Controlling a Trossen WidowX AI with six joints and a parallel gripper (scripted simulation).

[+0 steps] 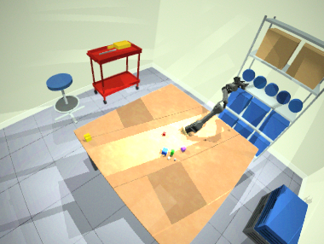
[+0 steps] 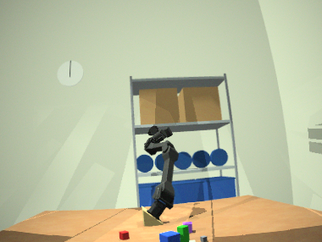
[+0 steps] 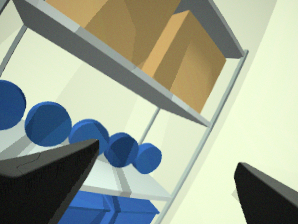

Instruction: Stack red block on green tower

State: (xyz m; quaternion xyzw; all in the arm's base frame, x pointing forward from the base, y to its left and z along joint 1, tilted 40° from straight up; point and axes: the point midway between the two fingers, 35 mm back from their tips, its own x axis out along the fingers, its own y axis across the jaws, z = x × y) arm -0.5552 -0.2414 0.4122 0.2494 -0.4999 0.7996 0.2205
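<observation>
Right now my gripper tip is 84 cm short of the red block, 45 cm above it and 19 cm to the left of it. Round my gripper tip: blue block: 96 cm ahead, 44 cm below, 3 cm to the right; yellow block: 145 cm ahead, 50 cm to the right, 44 cm below; purple block: 81 cm ahead, 44 cm below, 3 cm to the left.
</observation>
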